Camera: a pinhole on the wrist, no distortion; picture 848 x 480 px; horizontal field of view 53.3 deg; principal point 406.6 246.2 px. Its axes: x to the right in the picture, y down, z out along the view. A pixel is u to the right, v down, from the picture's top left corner.
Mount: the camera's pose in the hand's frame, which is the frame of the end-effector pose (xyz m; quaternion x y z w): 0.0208 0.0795 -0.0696 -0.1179 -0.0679 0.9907 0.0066
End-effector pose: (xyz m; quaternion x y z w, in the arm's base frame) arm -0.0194 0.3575 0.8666 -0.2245 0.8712 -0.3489 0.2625
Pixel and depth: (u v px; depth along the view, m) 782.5 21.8 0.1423
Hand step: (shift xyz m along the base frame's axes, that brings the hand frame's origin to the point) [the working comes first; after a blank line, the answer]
In the camera's frame: 0.0633 -0.0378 0.1423

0.0713 0.0798 -0.0859
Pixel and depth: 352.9 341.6 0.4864
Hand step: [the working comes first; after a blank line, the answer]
In the camera's frame: -0.0309 0.0549 0.4864

0.3011 -0.1856 -0.1982
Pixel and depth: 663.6 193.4 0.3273
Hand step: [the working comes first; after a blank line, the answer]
In the camera's frame: 0.0996 -0.0205 0.3273

0.2423 0.0162 -0.1363
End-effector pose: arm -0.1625 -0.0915 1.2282 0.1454 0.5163 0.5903 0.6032
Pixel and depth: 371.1 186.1 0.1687
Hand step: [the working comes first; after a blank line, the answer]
In the camera's frame: -0.0071 -0.0120 0.1687

0.0405 0.0494 0.1002
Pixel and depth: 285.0 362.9 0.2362
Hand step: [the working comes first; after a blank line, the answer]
In the camera's frame: -0.0340 0.0326 0.2362

0.1202 0.0726 0.0808
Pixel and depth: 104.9 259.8 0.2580
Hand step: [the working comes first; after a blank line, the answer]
In the camera's frame: -0.0921 0.0042 0.2580

0.1256 0.1397 0.0924
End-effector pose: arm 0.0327 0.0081 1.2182 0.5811 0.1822 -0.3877 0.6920
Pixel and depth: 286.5 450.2 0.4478
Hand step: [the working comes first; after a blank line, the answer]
In the camera's frame: -0.0637 0.1081 0.4478

-0.1523 -0.3370 0.0499
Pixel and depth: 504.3 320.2 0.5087
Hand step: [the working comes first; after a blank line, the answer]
In the camera's frame: 0.0588 0.0446 0.5087

-0.2008 -0.3289 0.1925
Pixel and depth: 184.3 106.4 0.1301
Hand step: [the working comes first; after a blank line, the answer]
In the camera's frame: -0.0342 -0.0215 0.1301

0.0634 -0.0686 0.0554
